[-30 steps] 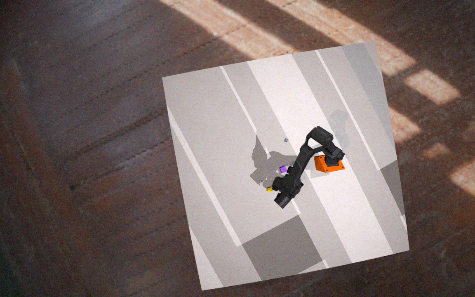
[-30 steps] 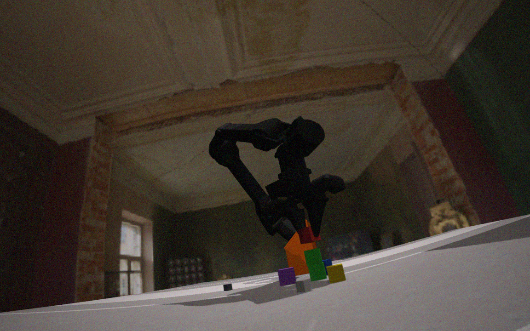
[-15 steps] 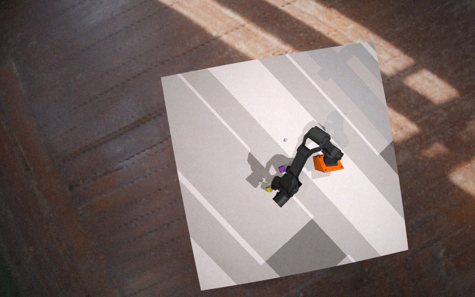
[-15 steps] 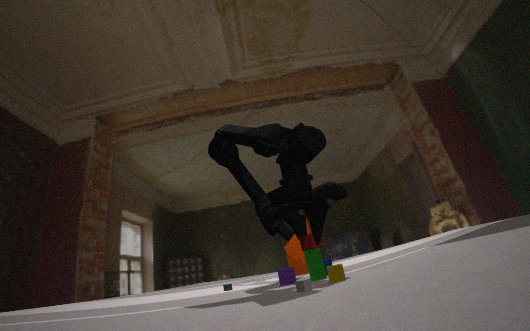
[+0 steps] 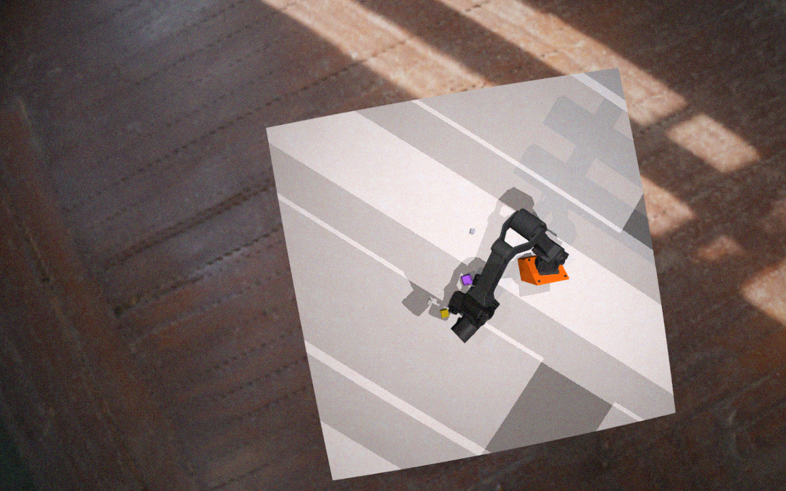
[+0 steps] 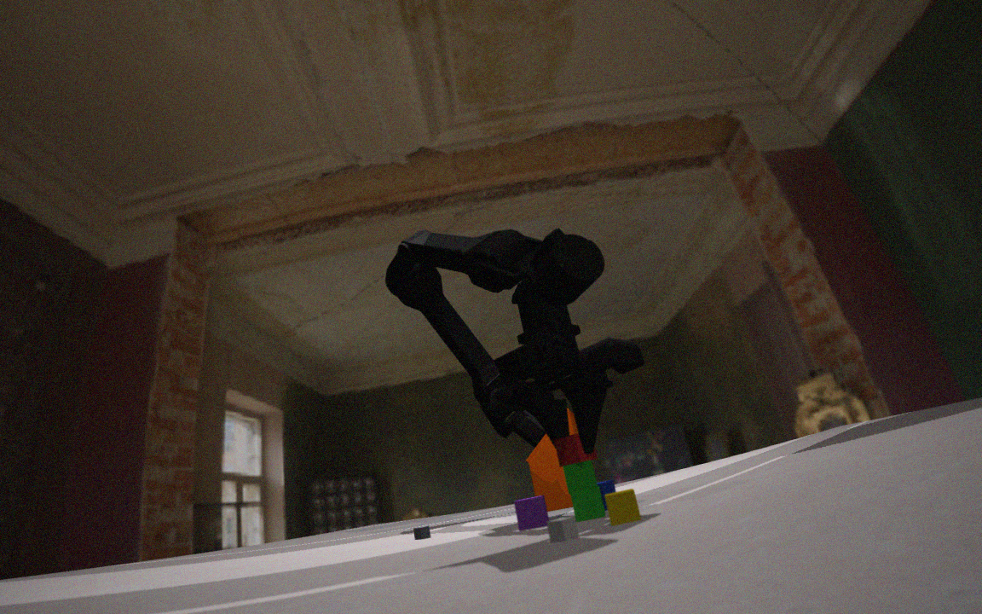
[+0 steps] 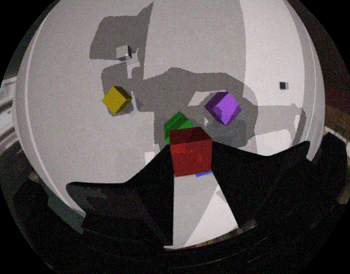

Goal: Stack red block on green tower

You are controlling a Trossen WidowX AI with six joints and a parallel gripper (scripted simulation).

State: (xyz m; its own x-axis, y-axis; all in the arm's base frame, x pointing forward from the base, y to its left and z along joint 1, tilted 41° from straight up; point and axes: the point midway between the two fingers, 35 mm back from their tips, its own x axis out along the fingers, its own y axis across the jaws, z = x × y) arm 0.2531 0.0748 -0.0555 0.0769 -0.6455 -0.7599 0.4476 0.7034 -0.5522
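Right now my gripper tip is 1 cm below the red block. From my gripper tip the other things lie so: purple block 1 cm behind, 6 cm to the right, 5 cm below; then yellow block 8 cm ahead, 5 cm to the left, 5 cm below; then blue block 7 cm behind, 5 cm below.
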